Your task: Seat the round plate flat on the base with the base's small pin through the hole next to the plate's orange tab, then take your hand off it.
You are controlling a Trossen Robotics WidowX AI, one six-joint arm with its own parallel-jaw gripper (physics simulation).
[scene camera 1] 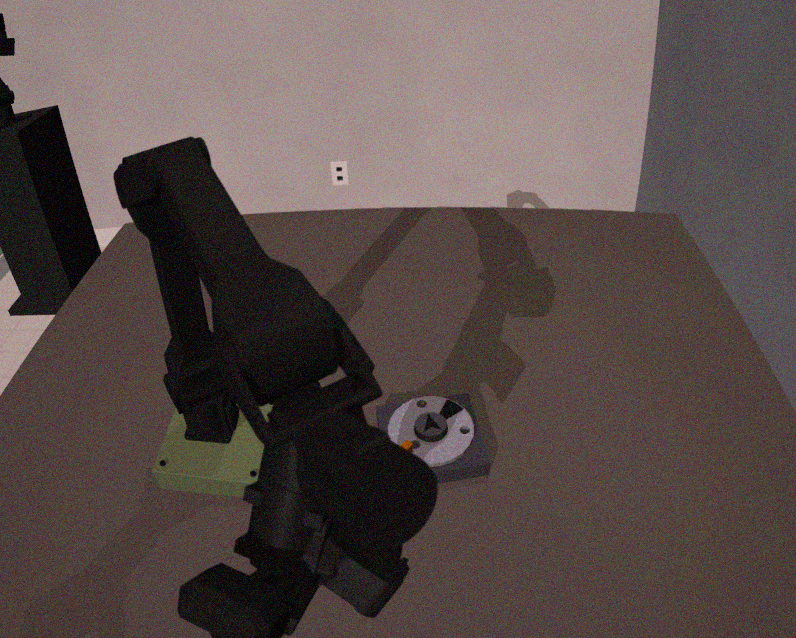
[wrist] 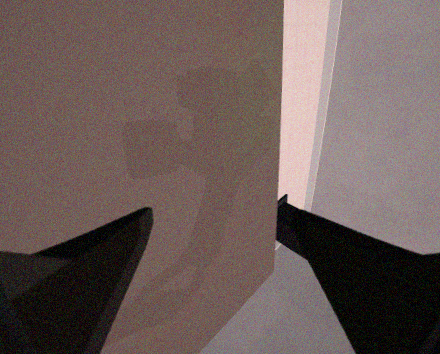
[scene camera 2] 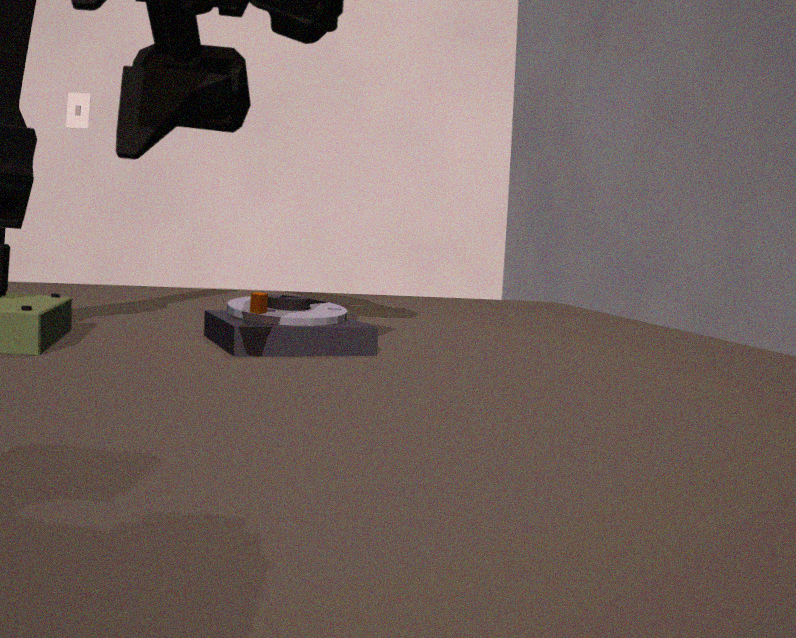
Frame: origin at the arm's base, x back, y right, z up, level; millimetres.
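Where they show: gripper, fingertip midpoint: (wrist: pixel 224 215) (scene camera 2: pixel 105 87); arm's base, link origin: (scene camera 1: pixel 212 423).
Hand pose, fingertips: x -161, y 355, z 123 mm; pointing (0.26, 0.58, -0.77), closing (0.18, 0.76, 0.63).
Each offset is from my fingertips to the top centre of the thing. "*": to the spot under its first point.
The round, light grey plate @[dy -355, dx -125, dz -110 mm] (scene camera 1: pixel 453 446) (scene camera 2: pixel 312 317) lies on the dark grey square base @[dy -355, dx -125, dz -115 mm] (scene camera 1: pixel 479 459) (scene camera 2: pixel 318 341), around its dark central hub @[* dy -350, dx -125, dz -116 mm] (scene camera 1: pixel 430 427). It looks close to flat; a slight tilt cannot be ruled out. Its orange tab @[dy -318, dx -97, dz -110 mm] (scene camera 1: pixel 406 445) (scene camera 2: pixel 259 303) stands up on the near left side. A dark hole @[* dy -336, dx -107, dz -130 mm] (scene camera 1: pixel 415 444) shows beside the tab; whether the pin is through it cannot be told. My gripper (wrist: pixel 224 215) is open, with no object between its fingers. It hangs above the table, apart from the plate. My arm covers the base's near left part in scene camera 1.
A green block (scene camera 1: pixel 215 461) (scene camera 2: pixel 21 330) with small black dots on top stands left of the base, partly hidden by my arm in scene camera 1. A dark pedestal (scene camera 1: pixel 39 212) stands beyond the table's left edge. Walls rise behind and to the right.
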